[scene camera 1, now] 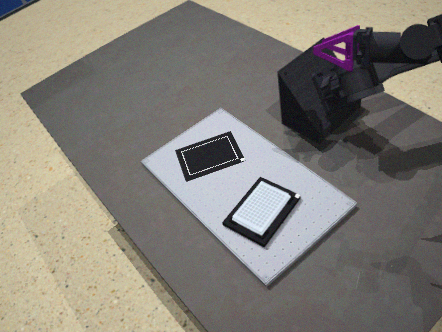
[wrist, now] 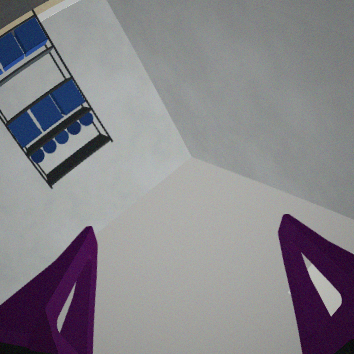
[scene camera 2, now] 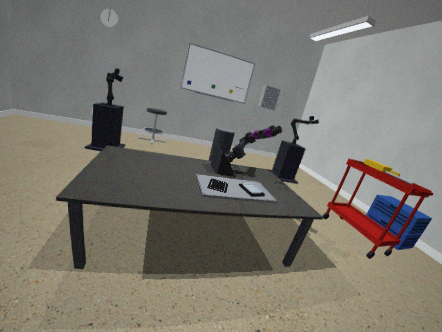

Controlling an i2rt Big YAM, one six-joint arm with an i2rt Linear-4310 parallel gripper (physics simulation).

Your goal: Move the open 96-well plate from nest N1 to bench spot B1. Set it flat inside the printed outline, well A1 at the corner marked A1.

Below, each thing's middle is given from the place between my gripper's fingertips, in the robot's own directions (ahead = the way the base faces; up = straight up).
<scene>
My hand is 18 cm short of the white well plate (scene camera 1: 259, 210), 1 cm to the right of it and 36 cm above it.
</scene>
